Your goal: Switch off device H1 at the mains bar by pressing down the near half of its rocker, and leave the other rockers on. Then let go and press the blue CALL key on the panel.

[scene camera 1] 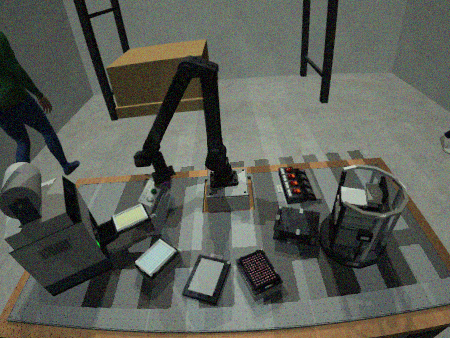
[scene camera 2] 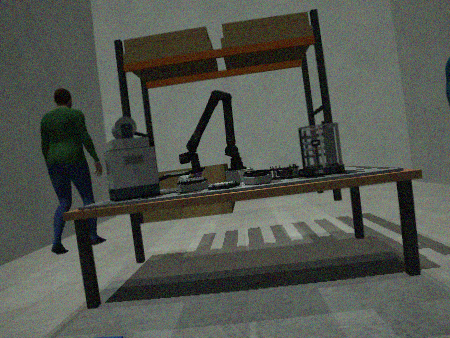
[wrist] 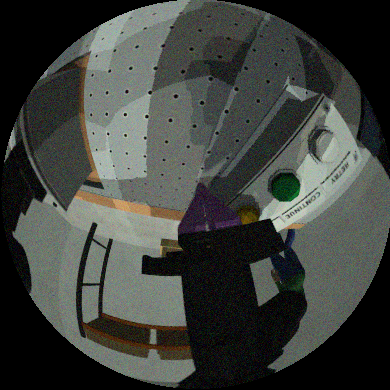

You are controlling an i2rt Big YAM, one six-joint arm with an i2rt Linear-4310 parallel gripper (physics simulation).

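Places are measured from the arm's base along level axes (x right, y back, z down), in metres.
Where they show: gripper, fingertip midpoint: (scene camera 1: pixel 169 188) (wrist: pixel 200 185); arm's base, origin of the base link: (scene camera 1: pixel 223 180) (scene camera 2: pixel 237 169).
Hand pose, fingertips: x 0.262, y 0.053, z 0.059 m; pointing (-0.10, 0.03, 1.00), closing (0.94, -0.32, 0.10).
Note:
Things, the pixels of their top centre, and the offset from my fingertips. "*": a spot on its surface instead.
- button panel, middle of its top: (wrist: pixel 282 223) (scene camera 1: pixel 149 184) (scene camera 2: pixel 187 175) dx +0.075, dy -0.034, dz -0.067 m
- yellow button, middle of its top: (wrist: pixel 249 224) dx +0.048, dy -0.014, dz -0.057 m
- green button, middle of its top: (wrist: pixel 290 195) dx +0.058, dy -0.063, dz -0.057 m
- pale button, middle of its top: (wrist: pixel 334 154) dx +0.068, dy -0.112, dz -0.057 m
- mains bar, surface spot: (scene camera 1: pixel 283 186) * dx -0.528, dy -0.077, dz -0.004 m
- grey machine, middle of its top: (scene camera 1: pixel 15 173) (scene camera 2: pixel 124 118) dx +0.352, dy -0.370, dz -0.439 m
- yellow-topped plate, middle of its top: (scene camera 1: pixel 129 215) dx +0.119, dy -0.249, dz -0.097 m
- black box, middle of its top: (scene camera 1: pixel 297 217) (scene camera 2: pixel 282 165) dx -0.522, dy -0.317, dz -0.059 m
- clear round enclosure, surface spot: (scene camera 1: pixel 327 245) * dx -0.606, dy -0.433, dz -0.022 m
My gripper (scene camera 1: pixel 161 176) (scene camera 2: pixel 196 171) (wrist: pixel 200 185) is shut and empty, its purple fingertips together beside the far end of the button panel (scene camera 1: pixel 149 199) (wrist: pixel 303 164). The wrist view shows a yellow button (wrist: pixel 248 215) close to the fingers, a green button (wrist: pixel 285 186) marked CONTINUE and a pale button (wrist: pixel 324 145) marked RETRY. A blue CALL key does not show in the frames; the gripper covers part of the panel's far end. The mains bar (scene camera 1: pixel 283 186) lies at the back right of the arm's base, far from the gripper, with several rockers lit orange-red. The H1 label is too small to read.
A grey machine (scene camera 1: pixel 60 250) (scene camera 2: pixel 132 170) stands left of the panel, with a yellow-topped plate (scene camera 1: pixel 131 218) beside it. A black box (scene camera 1: pixel 296 223) stands before the mains bar, and a clear round enclosure (scene camera 1: pixel 327 245) stands right. A person (scene camera 1: pixel 25 107) (scene camera 2: pixel 65 135) is behind the table's left side.

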